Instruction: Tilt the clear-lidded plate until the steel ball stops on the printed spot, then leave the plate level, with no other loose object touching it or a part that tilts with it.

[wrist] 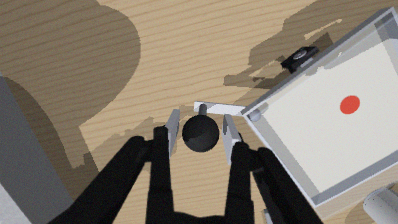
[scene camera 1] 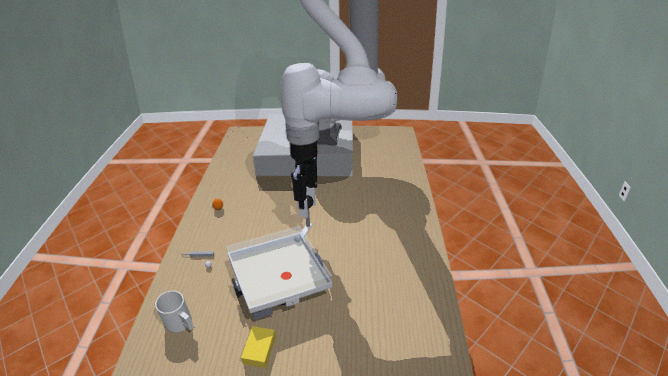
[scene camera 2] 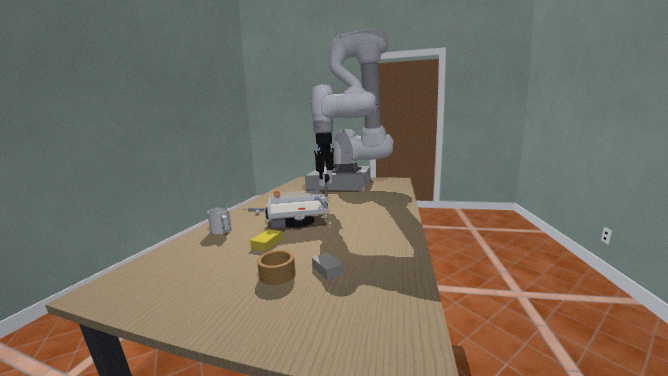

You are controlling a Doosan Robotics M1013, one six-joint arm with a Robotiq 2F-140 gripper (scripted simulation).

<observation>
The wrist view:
my gripper: 201,121
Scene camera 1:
my gripper: 307,210
mug: 169,301
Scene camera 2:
my gripper: 325,184
wooden ring: 274,269
</observation>
